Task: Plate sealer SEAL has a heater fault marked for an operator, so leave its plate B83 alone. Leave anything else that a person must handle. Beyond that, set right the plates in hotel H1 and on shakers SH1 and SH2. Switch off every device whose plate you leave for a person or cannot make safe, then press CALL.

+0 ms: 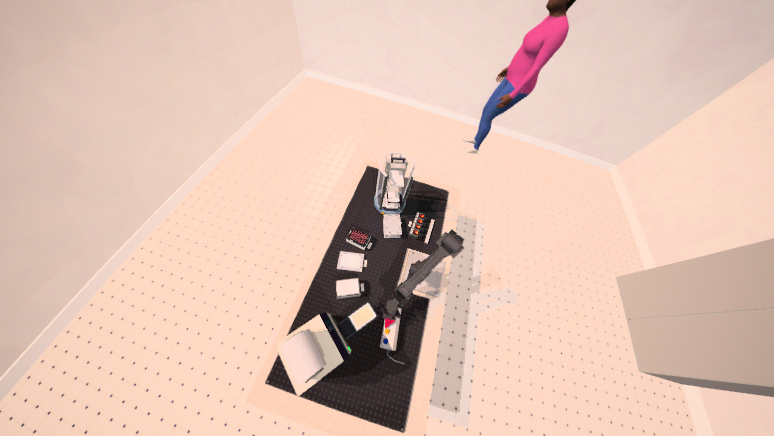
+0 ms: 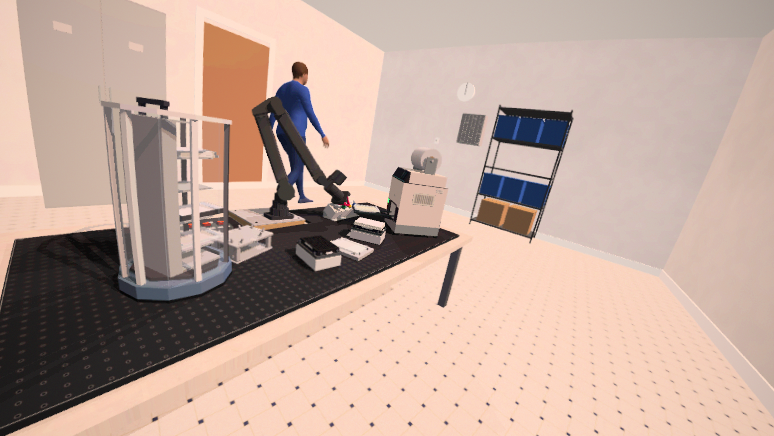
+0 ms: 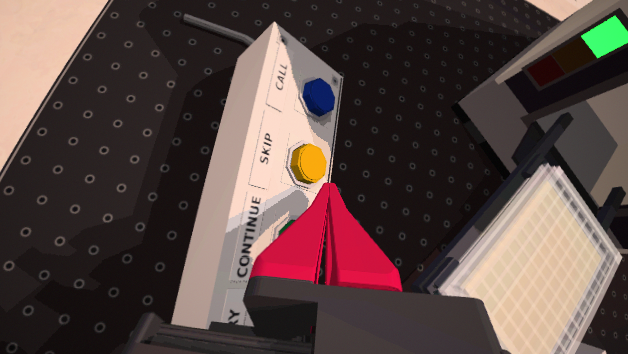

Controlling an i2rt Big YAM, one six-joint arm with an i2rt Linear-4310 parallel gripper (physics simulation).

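Frame: origin at the arm's base, x ahead, y left, z up, level; metres.
Where they show: gripper, between the fingertips: [image 1: 385,327] [image 2: 349,205] [image 3: 328,190]; arm's base, origin of its link: [image 2: 279,217].
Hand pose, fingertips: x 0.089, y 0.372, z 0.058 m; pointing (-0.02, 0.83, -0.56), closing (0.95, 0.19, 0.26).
Each offset is from my fingertips to the top centre of the thing. "spot": to the spot under its first point.
My gripper [image 1: 389,323] [image 2: 347,202] [image 3: 328,190] is shut and empty, its red fingertips over the button box {0.009 m up, 0.035 m back, 0.013 m right} [image 1: 393,342] [image 2: 336,212] [image 3: 215,200], near the yellow SKIP button {0.000 m up, 0.016 m back, 0.015 m left} [image 3: 309,164]. The fingers partly hide the green CONTINUE button. The blue CALL button {0.000 m up, 0.024 m back, 0.064 m left} [image 3: 319,97] is at the far end. The sealer {0.382 m up, 0.296 m ahead, 0.202 m left} [image 1: 311,354] [image 2: 417,200] shows a green light {spot: 0.060 m up, 0.149 m ahead, 0.155 m left} [image 3: 605,37]; a cream plate {0.031 m up, 0.143 m ahead, 0.011 m right} [image 1: 361,316] [image 3: 540,270] lies on its tray. The round plate hotel [image 1: 395,178] [image 2: 154,200] holds plates. Low units {0.005 m down, 0.354 m ahead, 0.463 m right} [image 1: 359,237] {0.051 m down, 0.342 m ahead, 0.300 m right} [image 1: 350,261] {0.008 m up, 0.286 m ahead, 0.132 m right} [image 1: 348,287] stand mid-table; their labels are unreadable.
A white stand [image 1: 392,225] [image 2: 246,243] is beside the hotel, near a switch panel {spot: 0.023 m down, 0.015 m back, 0.713 m right} [image 1: 419,224] with orange lights. A cable {spot: 0.068 m down, 0.137 m back, 0.134 m left} [image 3: 215,27] leaves the box's far end. A person in pink [image 1: 541,48] and one in blue [image 2: 295,108] are off the table.
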